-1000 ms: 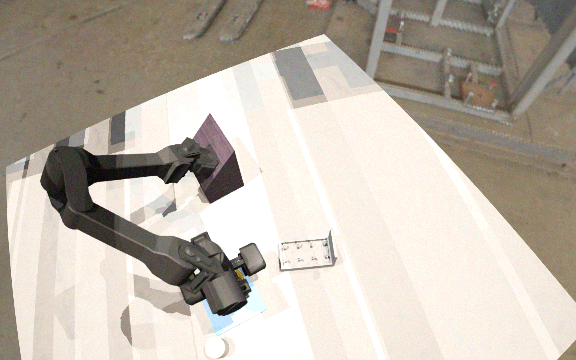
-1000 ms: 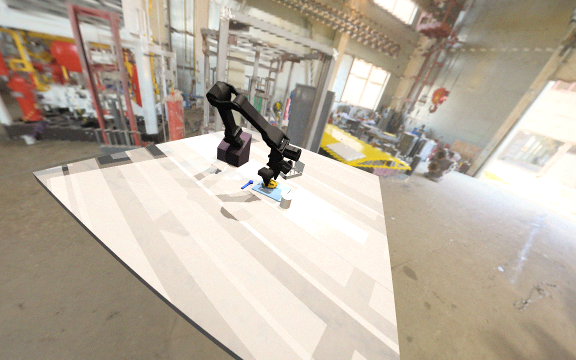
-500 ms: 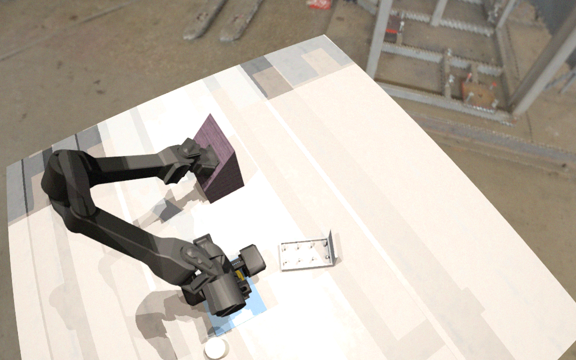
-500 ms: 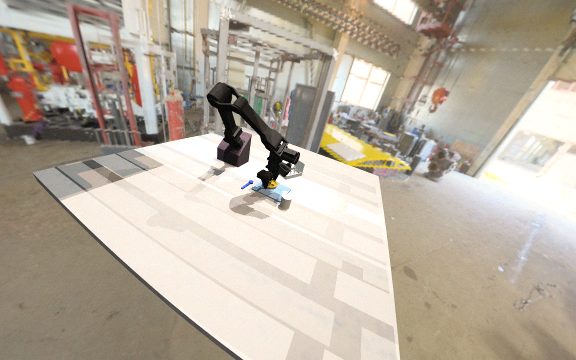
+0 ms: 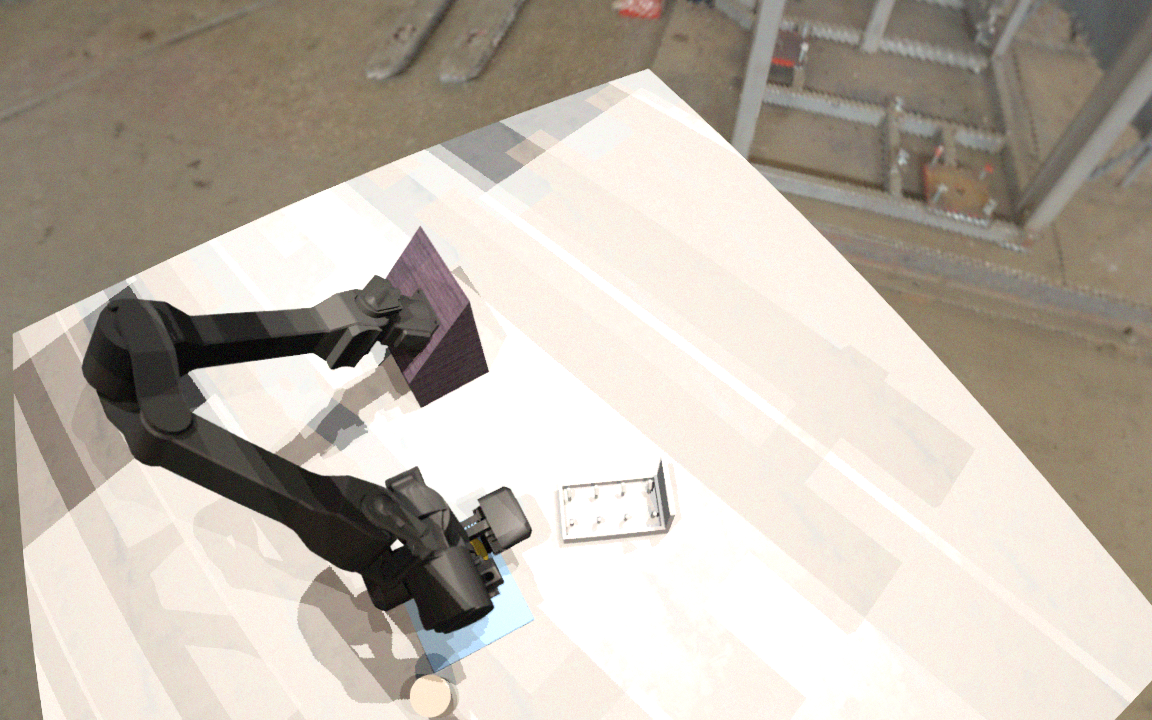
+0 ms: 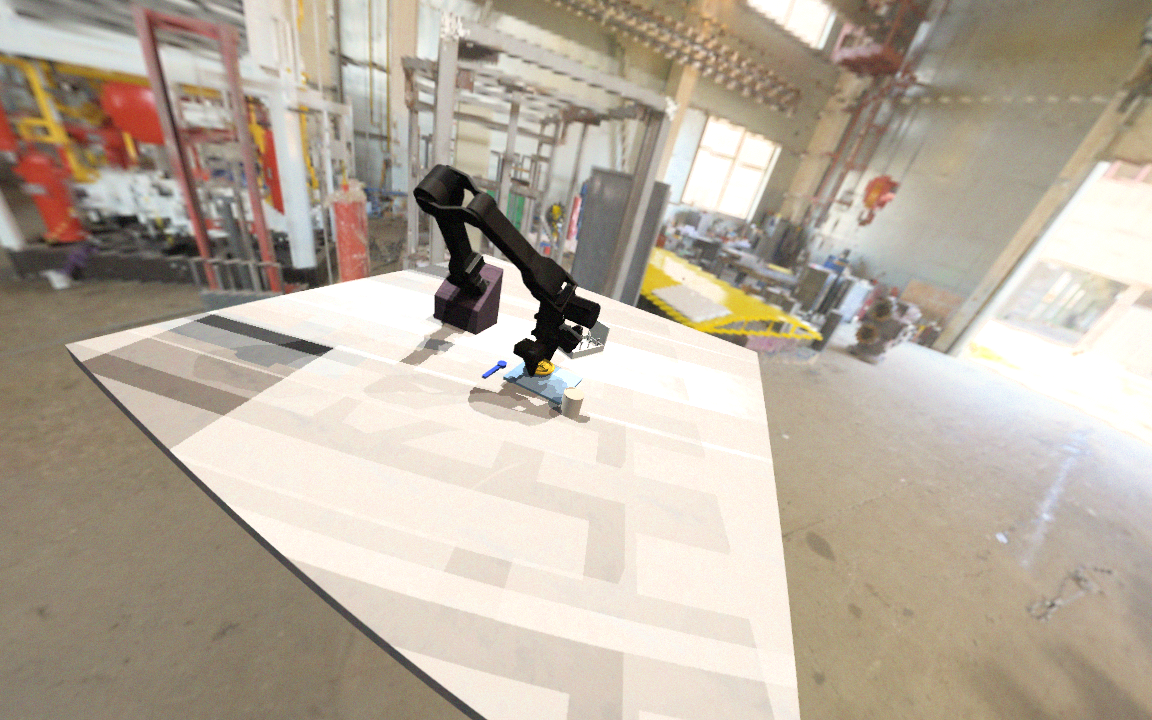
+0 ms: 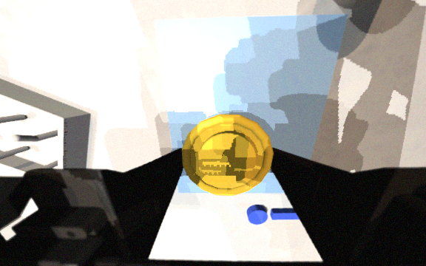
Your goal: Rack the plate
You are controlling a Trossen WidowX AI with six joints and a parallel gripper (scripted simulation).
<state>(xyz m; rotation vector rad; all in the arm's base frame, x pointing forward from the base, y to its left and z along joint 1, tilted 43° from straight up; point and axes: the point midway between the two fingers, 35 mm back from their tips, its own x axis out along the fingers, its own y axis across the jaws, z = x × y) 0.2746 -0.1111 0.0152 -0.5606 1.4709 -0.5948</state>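
Right now my gripper tip is 2 cm to the left of the light blue mat, 2 cm short of it and 1 cm above it. The rest, counted from my gripper tip: blue spoon: 9 cm behind, 6 cm to the right, 1 cm below; yellow plate: 1 cm above; white cup: 12 cm ahead, 9 cm to the right, 2 cm above.
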